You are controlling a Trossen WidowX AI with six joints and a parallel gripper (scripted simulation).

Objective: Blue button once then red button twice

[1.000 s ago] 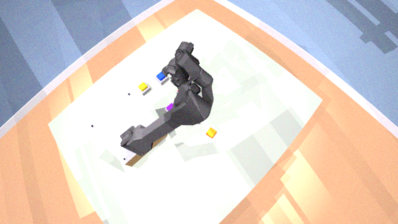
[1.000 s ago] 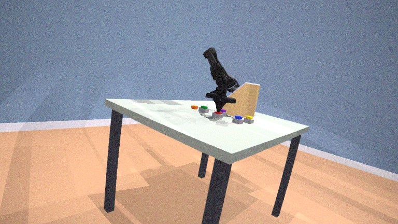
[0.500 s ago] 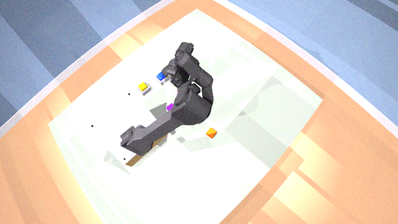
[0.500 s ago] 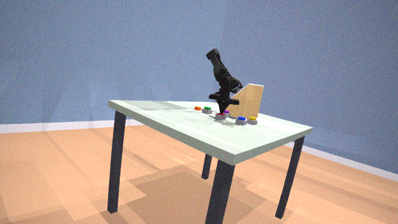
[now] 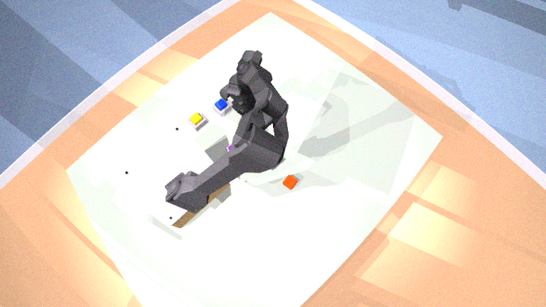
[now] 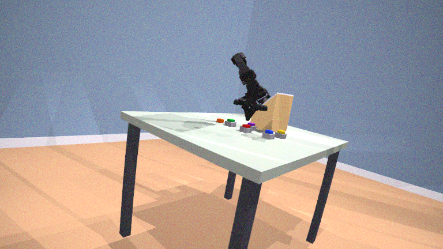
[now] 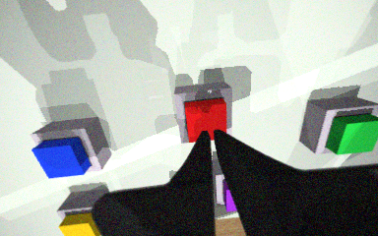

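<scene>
Right now my gripper tip is 3 cm above the red button. Also, from my gripper tip: purple button 9 cm behind, 3 cm to the right, 3 cm below; then green button 13 cm to the right, 3 cm below, 3 cm behind; then blue button 13 cm to the left, 3 cm below, 3 cm behind.
</scene>
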